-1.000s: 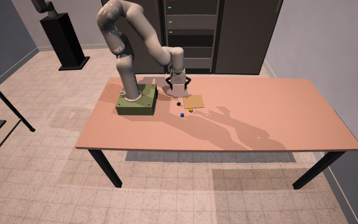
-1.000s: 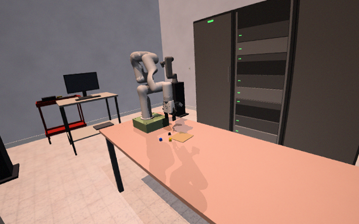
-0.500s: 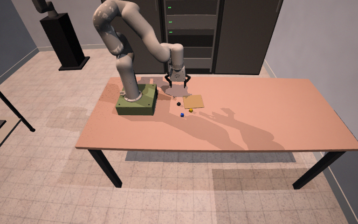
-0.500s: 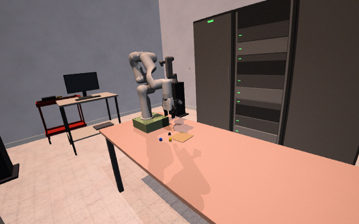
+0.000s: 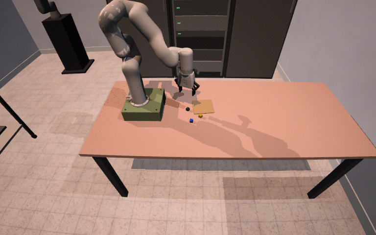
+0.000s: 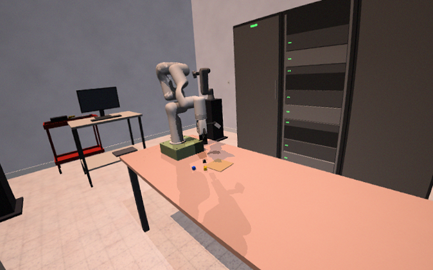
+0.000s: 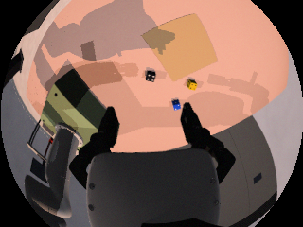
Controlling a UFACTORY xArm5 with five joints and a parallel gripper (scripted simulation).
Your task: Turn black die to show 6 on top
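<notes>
My gripper is now 10 mm to the left of the black die and 140 mm above it. Round my hand: blue die: 30 mm ahead, 120 mm to the right, 140 mm below; yellow die: 90 mm ahead, 80 mm to the right, 140 mm below; tan mat: 110 mm ahead, 20 mm to the left, 150 mm below.
</notes>
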